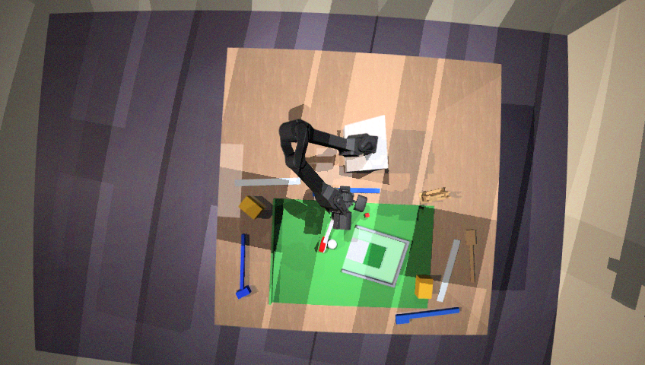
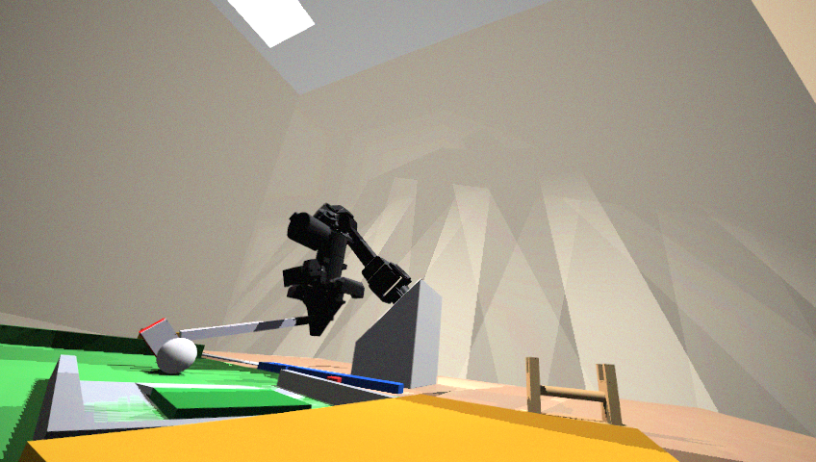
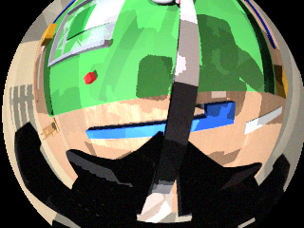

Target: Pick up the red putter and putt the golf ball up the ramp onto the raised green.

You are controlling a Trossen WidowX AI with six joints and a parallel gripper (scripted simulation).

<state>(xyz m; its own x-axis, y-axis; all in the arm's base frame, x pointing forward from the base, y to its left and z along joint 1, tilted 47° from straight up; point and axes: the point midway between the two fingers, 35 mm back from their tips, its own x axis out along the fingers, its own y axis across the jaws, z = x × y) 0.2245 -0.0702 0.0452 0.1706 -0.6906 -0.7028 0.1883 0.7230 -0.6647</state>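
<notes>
The red putter lies 120 mm ahead of my gripper tip and 20 mm to the right of it. From my gripper tip the other things lie so: white golf ball: 220 mm ahead, 50 mm below; then small red cube: 70 mm ahead, 130 mm to the left, 60 mm below.
</notes>
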